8 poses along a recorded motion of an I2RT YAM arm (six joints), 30 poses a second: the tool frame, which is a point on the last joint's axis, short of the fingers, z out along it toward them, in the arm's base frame.
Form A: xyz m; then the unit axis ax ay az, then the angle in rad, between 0 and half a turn.
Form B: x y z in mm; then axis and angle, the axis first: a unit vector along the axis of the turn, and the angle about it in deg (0 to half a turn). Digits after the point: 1 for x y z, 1 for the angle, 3 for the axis.
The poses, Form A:
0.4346, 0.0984, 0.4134, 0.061, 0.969, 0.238, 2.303
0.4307, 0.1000, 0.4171, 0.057, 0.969, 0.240, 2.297
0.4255, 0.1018, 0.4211, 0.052, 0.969, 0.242, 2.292
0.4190, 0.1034, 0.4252, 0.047, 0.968, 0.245, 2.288
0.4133, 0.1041, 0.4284, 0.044, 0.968, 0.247, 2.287
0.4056, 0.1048, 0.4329, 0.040, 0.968, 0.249, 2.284
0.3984, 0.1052, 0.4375, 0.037, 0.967, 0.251, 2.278
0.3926, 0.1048, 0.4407, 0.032, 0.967, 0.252, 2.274
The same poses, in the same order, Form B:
434.6, 98.4, 413.4, 0.061, 0.969, 0.238, 132.0
430.7, 100.0, 417.1, 0.057, 0.969, 0.240, 131.6
425.5, 101.8, 421.1, 0.052, 0.969, 0.242, 131.3
419.0, 103.4, 425.2, 0.047, 0.968, 0.245, 131.1
413.3, 104.1, 428.4, 0.044, 0.968, 0.247, 131.0
405.6, 104.8, 432.9, 0.040, 0.968, 0.249, 130.9
398.4, 105.2, 437.5, 0.037, 0.967, 0.251, 130.5
392.6, 104.8, 440.7, 0.032, 0.967, 0.252, 130.3

